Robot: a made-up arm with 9 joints. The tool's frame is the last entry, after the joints.
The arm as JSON. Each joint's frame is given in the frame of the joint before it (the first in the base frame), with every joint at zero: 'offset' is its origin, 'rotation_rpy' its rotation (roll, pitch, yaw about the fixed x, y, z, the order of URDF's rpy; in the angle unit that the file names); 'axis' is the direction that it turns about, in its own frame. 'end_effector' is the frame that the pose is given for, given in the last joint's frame.
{
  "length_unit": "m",
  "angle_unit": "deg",
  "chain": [
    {
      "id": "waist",
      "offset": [
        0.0,
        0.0,
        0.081
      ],
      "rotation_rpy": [
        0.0,
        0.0,
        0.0
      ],
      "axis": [
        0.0,
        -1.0,
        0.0
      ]
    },
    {
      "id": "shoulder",
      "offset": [
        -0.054,
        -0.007,
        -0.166
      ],
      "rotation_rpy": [
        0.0,
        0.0,
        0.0
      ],
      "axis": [
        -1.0,
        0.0,
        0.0
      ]
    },
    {
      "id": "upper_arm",
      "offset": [
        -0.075,
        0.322,
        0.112
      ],
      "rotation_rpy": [
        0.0,
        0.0,
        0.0
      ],
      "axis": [
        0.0,
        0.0,
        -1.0
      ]
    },
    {
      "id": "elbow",
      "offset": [
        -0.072,
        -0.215,
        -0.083
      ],
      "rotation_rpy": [
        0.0,
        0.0,
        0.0
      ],
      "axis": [
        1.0,
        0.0,
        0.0
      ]
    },
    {
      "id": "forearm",
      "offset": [
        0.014,
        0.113,
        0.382
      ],
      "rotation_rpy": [
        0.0,
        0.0,
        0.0
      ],
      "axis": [
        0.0,
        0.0,
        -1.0
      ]
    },
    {
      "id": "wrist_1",
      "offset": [
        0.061,
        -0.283,
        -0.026
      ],
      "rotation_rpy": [
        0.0,
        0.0,
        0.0
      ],
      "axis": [
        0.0,
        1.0,
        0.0
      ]
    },
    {
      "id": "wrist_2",
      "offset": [
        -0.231,
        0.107,
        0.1
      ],
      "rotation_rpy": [
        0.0,
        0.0,
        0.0
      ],
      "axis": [
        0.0,
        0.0,
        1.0
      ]
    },
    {
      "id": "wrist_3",
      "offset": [
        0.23,
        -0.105,
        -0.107
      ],
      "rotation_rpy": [
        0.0,
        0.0,
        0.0
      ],
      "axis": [
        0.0,
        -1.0,
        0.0
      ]
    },
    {
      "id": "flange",
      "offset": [
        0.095,
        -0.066,
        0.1
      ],
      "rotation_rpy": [
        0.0,
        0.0,
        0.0
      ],
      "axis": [
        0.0,
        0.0,
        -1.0
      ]
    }
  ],
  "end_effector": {
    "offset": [
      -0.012,
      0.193,
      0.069
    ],
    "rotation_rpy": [
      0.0,
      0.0,
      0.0
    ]
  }
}
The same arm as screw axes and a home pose.
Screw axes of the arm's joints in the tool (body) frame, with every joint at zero. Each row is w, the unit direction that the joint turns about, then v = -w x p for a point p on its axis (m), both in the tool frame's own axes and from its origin. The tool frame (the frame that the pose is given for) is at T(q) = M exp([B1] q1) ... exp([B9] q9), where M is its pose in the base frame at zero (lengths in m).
B1 = (0, -1, 0, -0.3810, 0.0000, -0.0440)
B2 = (-1, 0, 0, 0.0000, 0.5470, -0.0660)
B3 = (0, 0, -1, -0.2560, -0.0850, 0.0000)
B4 = (1, 0, 0, 0.0000, -0.5180, -0.0410)
B5 = (0, 0, -1, -0.1540, -0.1430, 0.0000)
B6 = (0, 1, 0, 0.1620, 0.0000, -0.0820)
B7 = (0, 0, 1, -0.0220, 0.3130, 0.0000)
B8 = (0, -1, 0, -0.1690, 0.0000, 0.0830)
B9 = (0, 0, -1, 0.1930, 0.0120, 0.0000)
M: xyz -0.0440 0.0590 0.4620 (m) rpy 0.00 0.00 0.00 (deg, as in URDF)

